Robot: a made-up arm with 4 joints.
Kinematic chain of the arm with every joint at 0, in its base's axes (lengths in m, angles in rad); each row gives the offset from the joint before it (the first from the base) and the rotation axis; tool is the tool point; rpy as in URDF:
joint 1: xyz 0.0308 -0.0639 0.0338 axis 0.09 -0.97 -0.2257
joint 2: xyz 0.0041 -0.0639 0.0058 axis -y
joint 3: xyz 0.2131 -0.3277 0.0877 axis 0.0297 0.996 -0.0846
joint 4: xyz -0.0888 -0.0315 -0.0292 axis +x
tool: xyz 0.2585 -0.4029 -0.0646 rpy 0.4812 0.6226 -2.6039
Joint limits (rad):
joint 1: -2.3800..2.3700
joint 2: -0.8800..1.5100
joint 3: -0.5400..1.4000
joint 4: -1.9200..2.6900
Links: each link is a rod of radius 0.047 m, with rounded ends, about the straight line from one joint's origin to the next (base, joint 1, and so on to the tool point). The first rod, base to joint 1, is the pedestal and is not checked.
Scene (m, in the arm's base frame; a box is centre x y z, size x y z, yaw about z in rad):
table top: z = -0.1
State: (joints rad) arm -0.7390 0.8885 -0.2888 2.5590
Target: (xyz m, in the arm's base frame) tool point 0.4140 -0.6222 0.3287
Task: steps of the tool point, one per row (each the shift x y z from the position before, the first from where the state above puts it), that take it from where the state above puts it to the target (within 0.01 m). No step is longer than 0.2 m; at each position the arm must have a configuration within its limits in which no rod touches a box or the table.
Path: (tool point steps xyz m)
1: 0.0492 -0.0765 0.0126
2: 0.0370 -0.1061 0.0441
3: 0.0042 -0.1281 0.0695
4: -0.0442 -0.1394 0.0805
5: -0.0990 -0.1370 0.0711

